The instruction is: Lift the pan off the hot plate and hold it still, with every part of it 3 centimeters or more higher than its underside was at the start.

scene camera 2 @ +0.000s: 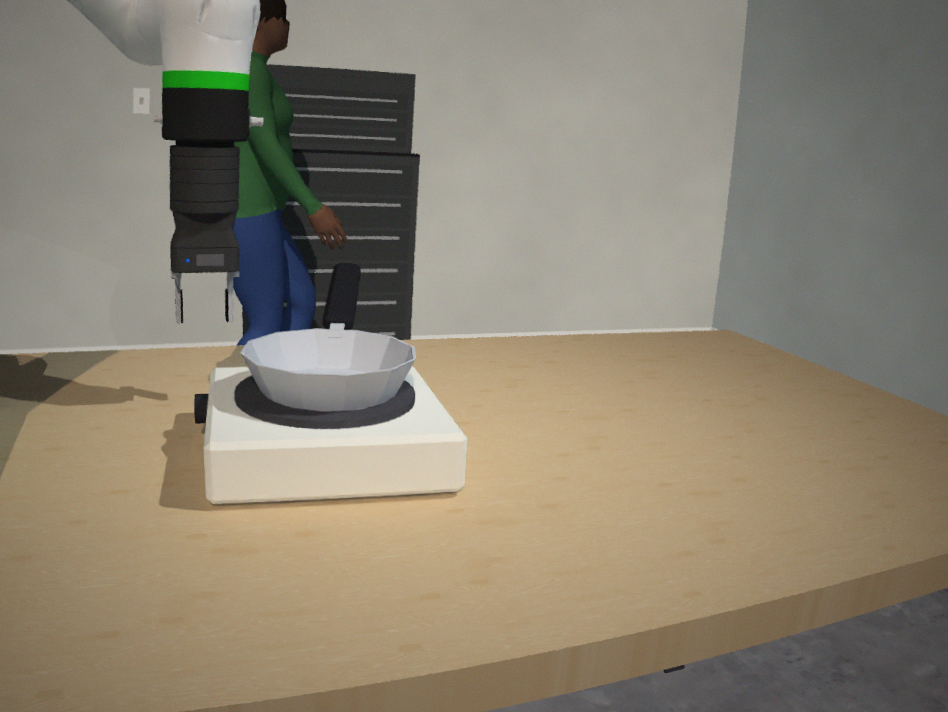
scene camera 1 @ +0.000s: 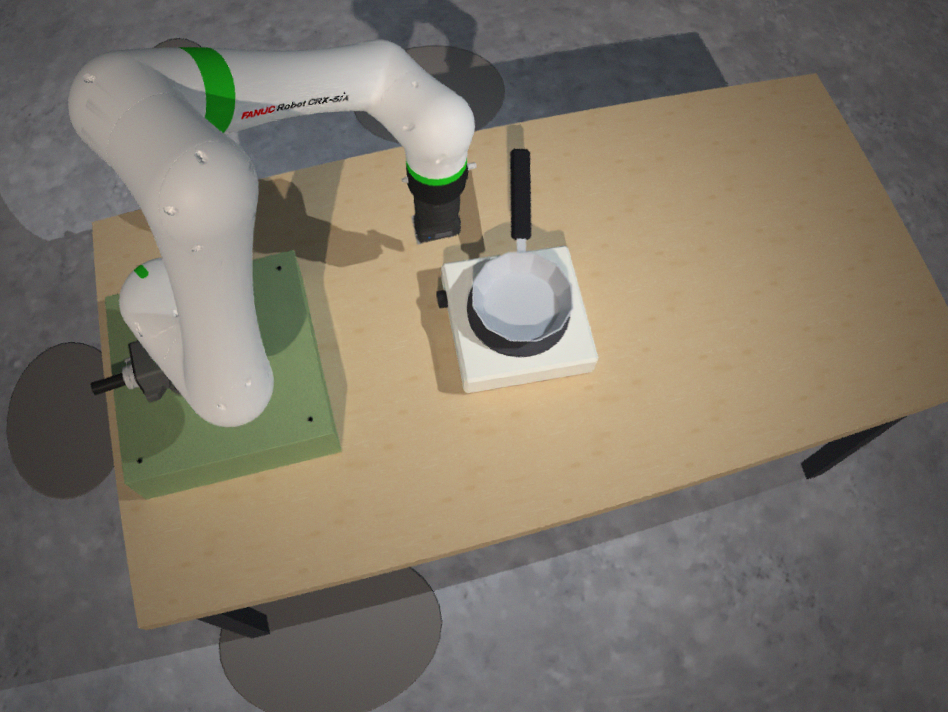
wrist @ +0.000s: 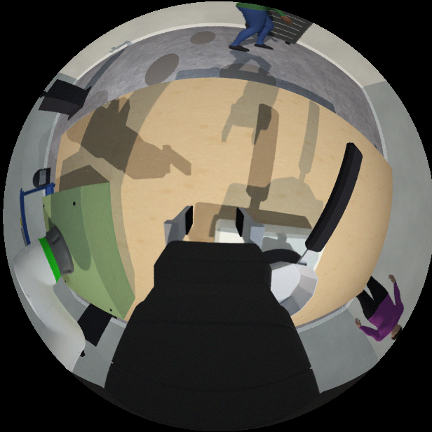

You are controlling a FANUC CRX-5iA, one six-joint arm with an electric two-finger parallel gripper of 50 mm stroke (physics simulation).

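Frame: origin at the arm's base, x right, y down, z ahead, level; metres.
Seen in the pictures: gripper, fingertip midpoint: (scene camera 2: pixel 204 320) (scene camera 1: pixel 434 235).
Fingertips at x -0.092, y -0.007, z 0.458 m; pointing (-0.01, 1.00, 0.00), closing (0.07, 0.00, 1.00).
Note:
Pixels of each thing's middle, then the offset from my fingertips to it. Level surfaces: height alone.
- light grey pan, body centre: (scene camera 2: pixel 336 325) (scene camera 1: pixel 521 245) dx +0.070, dy -0.004, dz +0.141 m
- white hot plate, body centre: (scene camera 2: pixel 317 423) (scene camera 1: pixel 513 317) dx +0.166, dy +0.075, dz +0.095 m
- hot plate's black knob, body centre: (scene camera 2: pixel 202 408) (scene camera 1: pixel 442 299) dx +0.089, dy +0.077, dz -0.015 m
- wooden table, surface height: dy +0.112 m
A light grey pan (scene camera 1: pixel 522 295) (scene camera 2: pixel 329 375) (wrist: pixel 292 284) sits upright on the dark round plate of the white hot plate (scene camera 1: pixel 528 370) (scene camera 2: pixel 337 467) (wrist: pixel 229 232). Its black handle (scene camera 1: pixel 520 193) (scene camera 2: pixel 342 295) (wrist: pixel 337 200) points to the table's back edge and slopes upward. My gripper (scene camera 2: pixel 203 305) (wrist: pixel 214 215) is open and empty, pointing down. It is apart from the handle, on the side toward the robot base; in the wrist view the handle is right of both fingers. The fingertips are hidden in the first scene view.
The hot plate's black knob (scene camera 1: pixel 442 298) (scene camera 2: pixel 200 408) faces the robot base. The arm stands on a green base block (scene camera 1: pixel 229 459) (wrist: pixel 97 240) at one end of the wooden table (scene camera 1: pixel 689 268) (scene camera 2: pixel 651 536). A person in green (scene camera 2: pixel 264 176) and a dark drawer cabinet (scene camera 2: pixel 356 229) stand behind the table.

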